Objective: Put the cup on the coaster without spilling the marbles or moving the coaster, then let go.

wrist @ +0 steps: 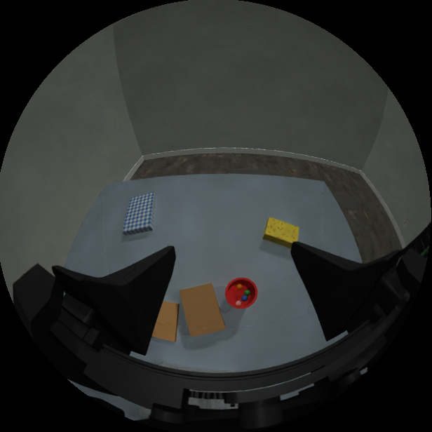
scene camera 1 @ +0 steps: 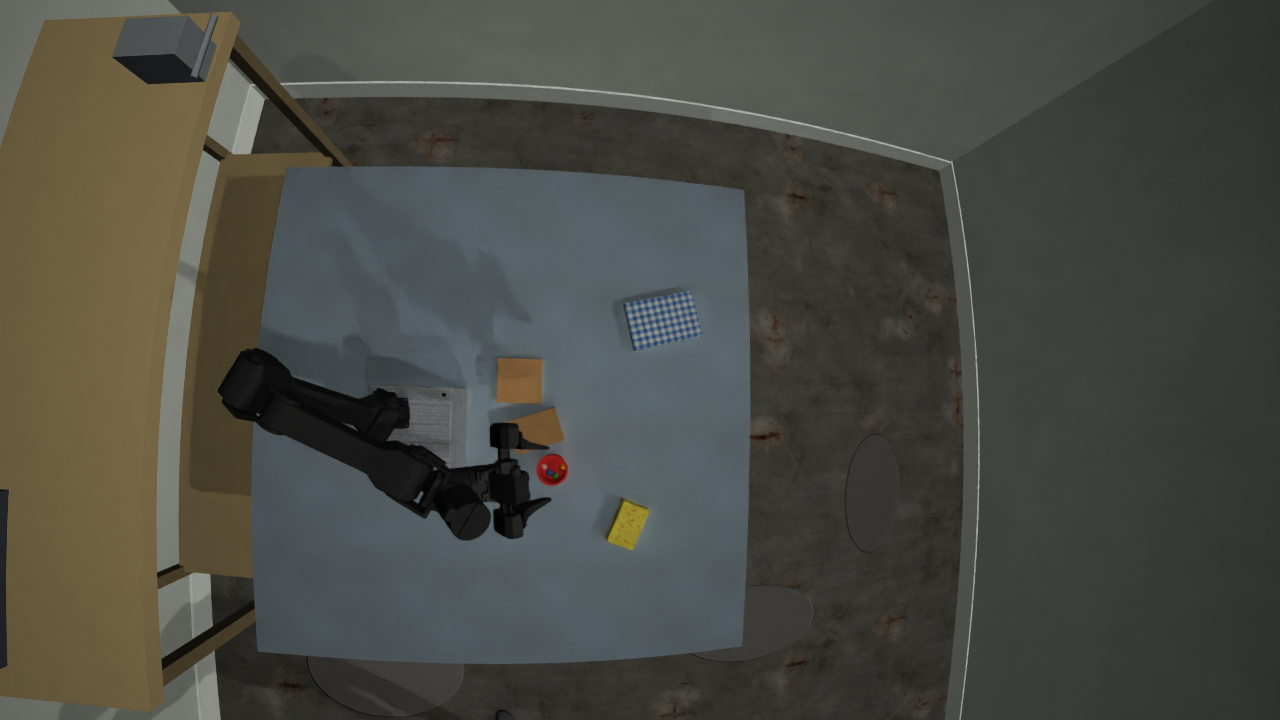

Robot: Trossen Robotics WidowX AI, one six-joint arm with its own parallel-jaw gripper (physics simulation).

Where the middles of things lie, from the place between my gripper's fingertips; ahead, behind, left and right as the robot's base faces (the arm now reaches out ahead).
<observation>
The brown block [scene camera 1: 543, 428] is 27 cm below my hand, 6 cm to the left of it and 4 cm behind it. The rest, counted from my hand: coaster [scene camera 1: 518, 380] 28 cm below, 18 cm to the left, 7 cm behind.
</observation>
